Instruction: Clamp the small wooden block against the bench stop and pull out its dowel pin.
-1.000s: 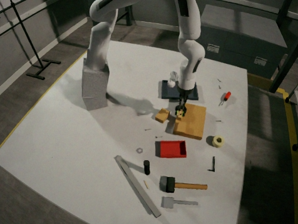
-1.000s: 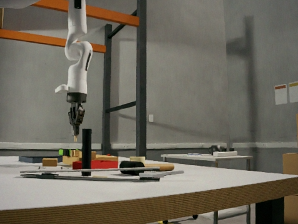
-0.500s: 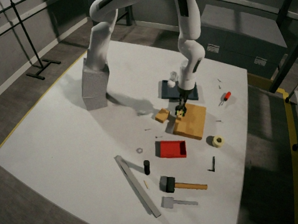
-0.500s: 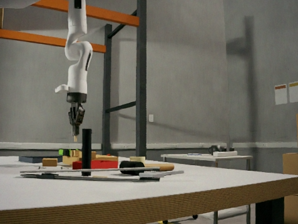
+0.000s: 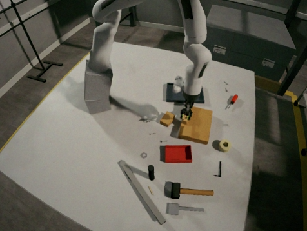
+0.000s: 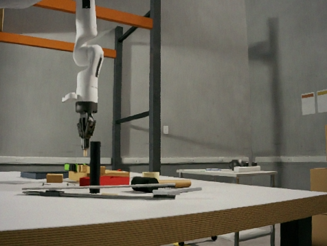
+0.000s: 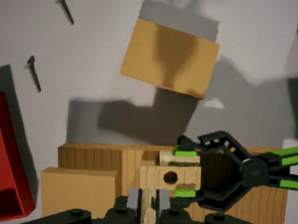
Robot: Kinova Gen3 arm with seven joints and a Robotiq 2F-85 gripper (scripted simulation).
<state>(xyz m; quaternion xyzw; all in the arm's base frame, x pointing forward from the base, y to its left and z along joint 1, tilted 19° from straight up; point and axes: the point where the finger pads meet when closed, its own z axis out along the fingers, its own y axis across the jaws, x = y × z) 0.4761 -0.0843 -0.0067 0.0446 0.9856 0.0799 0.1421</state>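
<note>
Right now my hand is 10 mm past the red tray, 170 mm to the left of it and 120 mm above it. From my hand the other things lie so: pale wooden block 20 mm to the left, 80 mm below; then wooden bench board 50 mm ahead, 20 mm to the left, 100 mm below; then dowel pin 20 mm below.
</note>
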